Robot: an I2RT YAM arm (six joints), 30 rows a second.
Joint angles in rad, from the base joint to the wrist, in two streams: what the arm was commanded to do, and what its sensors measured. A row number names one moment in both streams.
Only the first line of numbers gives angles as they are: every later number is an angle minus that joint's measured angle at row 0.
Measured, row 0:
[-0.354, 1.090, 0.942, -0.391, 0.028, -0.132]
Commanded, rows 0 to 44:
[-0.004, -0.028, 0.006, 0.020, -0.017, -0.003]
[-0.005, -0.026, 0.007, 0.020, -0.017, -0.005]
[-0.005, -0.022, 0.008, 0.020, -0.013, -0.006]
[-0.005, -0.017, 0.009, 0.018, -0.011, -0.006]
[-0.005, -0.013, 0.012, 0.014, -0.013, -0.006]
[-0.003, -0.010, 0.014, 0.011, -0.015, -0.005]
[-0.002, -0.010, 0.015, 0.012, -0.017, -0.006]
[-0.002, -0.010, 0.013, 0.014, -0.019, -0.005]
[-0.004, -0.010, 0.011, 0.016, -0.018, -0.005]
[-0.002, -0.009, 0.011, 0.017, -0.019, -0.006]
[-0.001, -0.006, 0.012, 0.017, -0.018, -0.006]
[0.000, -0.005, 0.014, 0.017, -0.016, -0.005]
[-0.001, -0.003, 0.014, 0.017, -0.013, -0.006]
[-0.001, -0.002, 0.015, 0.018, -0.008, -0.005]
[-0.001, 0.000, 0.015, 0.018, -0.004, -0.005]
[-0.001, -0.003, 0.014, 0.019, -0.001, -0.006]
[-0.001, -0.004, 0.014, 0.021, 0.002, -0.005]
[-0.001, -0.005, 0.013, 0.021, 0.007, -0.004]
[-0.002, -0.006, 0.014, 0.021, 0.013, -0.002]
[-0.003, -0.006, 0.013, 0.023, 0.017, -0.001]
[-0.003, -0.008, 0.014, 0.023, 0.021, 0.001]
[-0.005, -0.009, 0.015, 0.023, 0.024, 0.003]
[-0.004, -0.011, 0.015, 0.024, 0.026, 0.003]
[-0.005, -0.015, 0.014, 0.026, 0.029, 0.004]
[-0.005, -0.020, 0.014, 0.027, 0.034, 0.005]
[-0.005, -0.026, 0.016, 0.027, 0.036, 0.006]
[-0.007, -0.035, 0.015, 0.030, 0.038, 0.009]
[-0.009, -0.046, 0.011, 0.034, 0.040, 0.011]
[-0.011, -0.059, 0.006, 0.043, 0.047, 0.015]
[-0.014, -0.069, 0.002, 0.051, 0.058, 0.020]
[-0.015, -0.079, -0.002, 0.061, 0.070, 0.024]
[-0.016, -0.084, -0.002, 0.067, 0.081, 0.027]
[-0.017, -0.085, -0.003, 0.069, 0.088, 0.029]
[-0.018, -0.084, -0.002, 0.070, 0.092, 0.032]
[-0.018, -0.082, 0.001, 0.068, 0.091, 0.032]
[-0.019, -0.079, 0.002, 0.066, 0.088, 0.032]
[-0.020, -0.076, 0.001, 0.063, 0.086, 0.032]
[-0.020, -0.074, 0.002, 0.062, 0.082, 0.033]
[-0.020, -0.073, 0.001, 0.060, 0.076, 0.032]
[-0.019, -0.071, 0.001, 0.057, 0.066, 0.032]
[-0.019, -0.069, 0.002, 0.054, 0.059, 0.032]
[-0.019, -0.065, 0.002, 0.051, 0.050, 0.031]
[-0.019, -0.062, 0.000, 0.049, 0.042, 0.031]
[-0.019, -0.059, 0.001, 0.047, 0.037, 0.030]
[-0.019, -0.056, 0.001, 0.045, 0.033, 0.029]
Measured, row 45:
[-0.002, -0.049, -0.003, 0.020, 0.018, 0.011]
